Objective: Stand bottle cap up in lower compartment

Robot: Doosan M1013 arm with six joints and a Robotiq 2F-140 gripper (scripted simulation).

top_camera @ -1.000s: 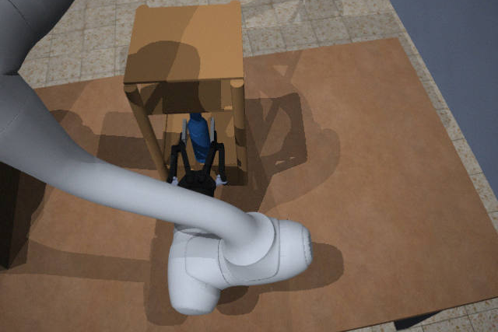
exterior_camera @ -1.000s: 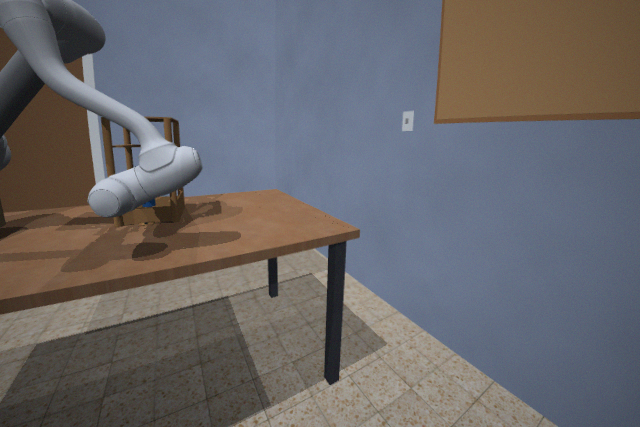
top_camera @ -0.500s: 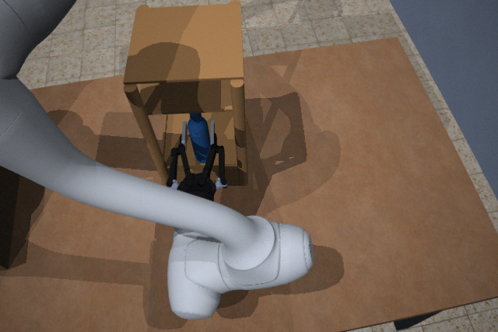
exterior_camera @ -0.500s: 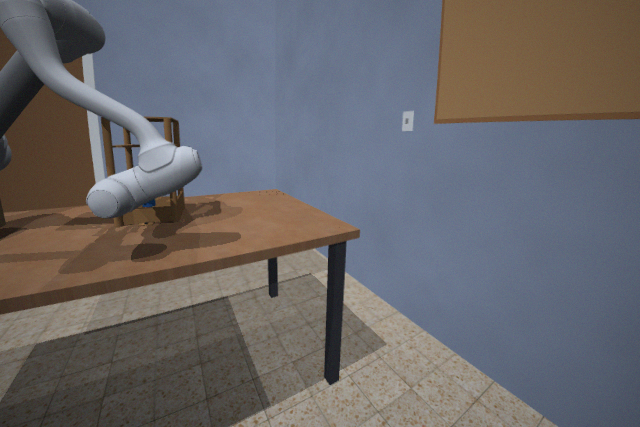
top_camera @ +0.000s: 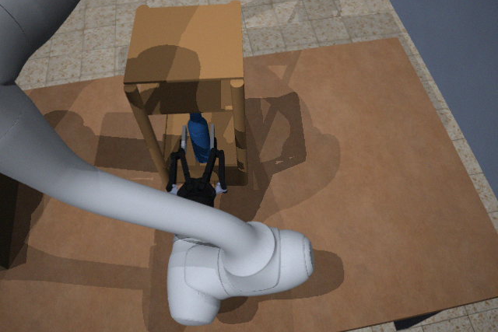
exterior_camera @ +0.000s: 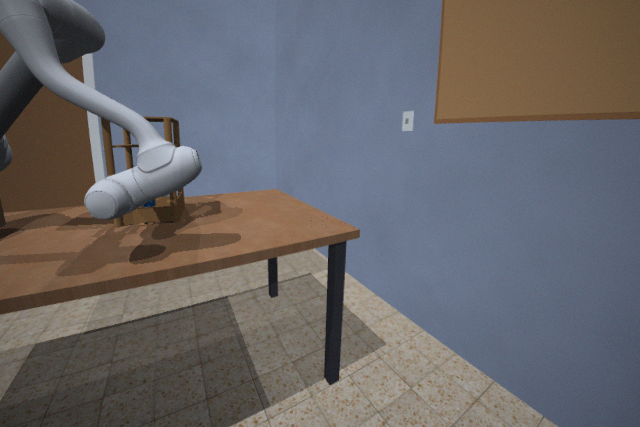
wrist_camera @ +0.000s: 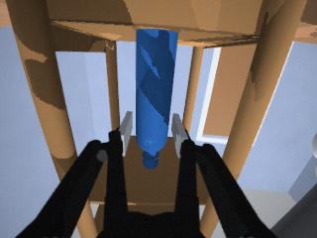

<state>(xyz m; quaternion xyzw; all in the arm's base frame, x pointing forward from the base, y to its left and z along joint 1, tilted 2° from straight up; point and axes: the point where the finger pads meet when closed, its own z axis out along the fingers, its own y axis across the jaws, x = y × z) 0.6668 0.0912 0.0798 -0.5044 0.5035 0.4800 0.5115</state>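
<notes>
My gripper is now 20 mm to the right of the blue bottle and 10 mm below it. From my hand the other things lie so: wooden shelving unit (80 mm to the left, 30 mm above).
</notes>
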